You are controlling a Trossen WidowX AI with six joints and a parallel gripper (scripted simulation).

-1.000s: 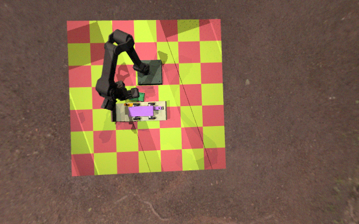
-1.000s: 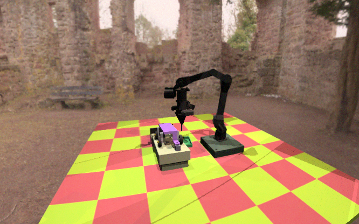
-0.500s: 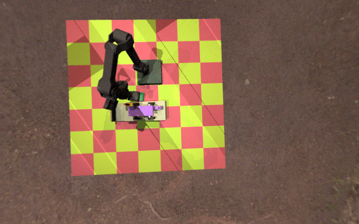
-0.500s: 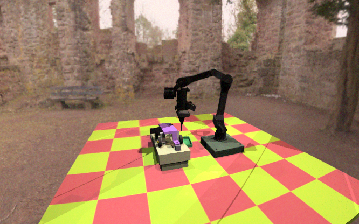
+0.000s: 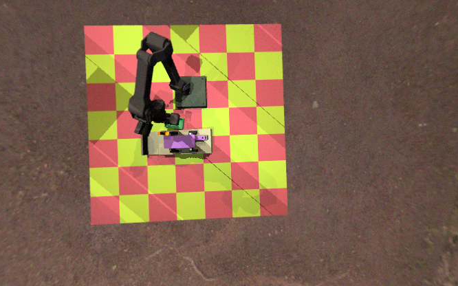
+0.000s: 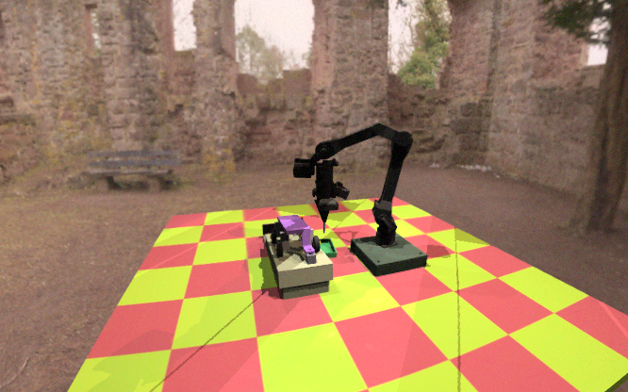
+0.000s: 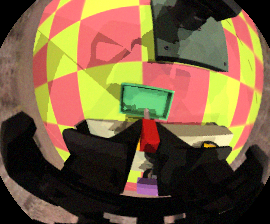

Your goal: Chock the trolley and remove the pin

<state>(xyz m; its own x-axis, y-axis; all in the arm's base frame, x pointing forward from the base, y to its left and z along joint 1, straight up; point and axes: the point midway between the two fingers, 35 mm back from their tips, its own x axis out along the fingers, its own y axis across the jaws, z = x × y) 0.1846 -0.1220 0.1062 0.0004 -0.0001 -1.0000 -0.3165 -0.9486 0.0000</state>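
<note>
Now: the green tray 120 mm below my gripper tip. The rest, counted from my gripper tip: red-headed stop pin right at my gripper tip; then trolley 140 mm ahead, 60 mm to the left; then yellow chock 70 mm ahead, 30 mm to the right, 30 mm below.
</note>
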